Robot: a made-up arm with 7 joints.
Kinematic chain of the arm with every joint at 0, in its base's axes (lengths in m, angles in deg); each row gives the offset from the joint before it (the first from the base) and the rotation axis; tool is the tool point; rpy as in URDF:
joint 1: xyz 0.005 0 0.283 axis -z
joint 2: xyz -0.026 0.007 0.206 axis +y
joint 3: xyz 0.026 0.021 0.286 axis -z
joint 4: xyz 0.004 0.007 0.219 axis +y
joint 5: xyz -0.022 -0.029 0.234 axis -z
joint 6: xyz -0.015 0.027 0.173 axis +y
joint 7: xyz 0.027 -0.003 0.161 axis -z
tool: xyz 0.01 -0.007 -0.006 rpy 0 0 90
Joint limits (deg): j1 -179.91..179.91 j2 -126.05..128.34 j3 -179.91..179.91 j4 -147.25..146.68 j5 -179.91..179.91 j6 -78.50..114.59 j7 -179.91..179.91
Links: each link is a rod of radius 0.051 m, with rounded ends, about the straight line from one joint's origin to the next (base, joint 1, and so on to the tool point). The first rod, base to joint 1, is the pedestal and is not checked.
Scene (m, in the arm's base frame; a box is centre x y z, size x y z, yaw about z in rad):
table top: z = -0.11
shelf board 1: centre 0.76 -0.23 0.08 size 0.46 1 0.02 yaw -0.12
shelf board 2: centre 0.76 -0.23 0.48 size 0.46 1 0.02 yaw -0.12
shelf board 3: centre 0.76 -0.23 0.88 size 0.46 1 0.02 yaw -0.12
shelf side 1: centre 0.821 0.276 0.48 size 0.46 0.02 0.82 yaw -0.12
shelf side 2: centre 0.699 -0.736 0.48 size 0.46 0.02 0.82 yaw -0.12
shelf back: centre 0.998 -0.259 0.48 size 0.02 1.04 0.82 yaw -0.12
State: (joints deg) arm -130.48 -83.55 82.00 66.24 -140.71 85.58 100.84
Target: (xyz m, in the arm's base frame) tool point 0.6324 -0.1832 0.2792
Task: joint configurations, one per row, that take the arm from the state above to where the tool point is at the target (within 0.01 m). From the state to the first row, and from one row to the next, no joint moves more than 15 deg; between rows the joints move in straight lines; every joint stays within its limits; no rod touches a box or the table.
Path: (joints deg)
1: -122.85 -84.49 80.30 78.56 -136.91 89.29 100.38
2: -115.23 -85.44 78.61 90.89 -133.10 93.00 99.92
3: -107.60 -86.38 76.91 103.21 -129.30 96.70 99.46
4: -99.98 -87.33 75.21 115.54 -125.49 100.41 99.00
5: -92.35 -88.27 73.51 127.86 -121.69 104.12 98.54
6: -99.15 -97.84 87.84 131.57 -126.53 105.00 98.81
7: -105.95 -107.40 102.18 135.28 -131.36 105.88 99.08
8: -112.75 -116.96 116.51 138.99 -136.20 106.76 99.35
9: -118.24 -114.92 112.26 126.99 -137.17 103.31 99.61
10: -123.72 -112.87 108.01 114.99 -138.14 99.86 99.88
11: -129.20 -110.82 103.77 103.00 -139.11 96.41 100.14

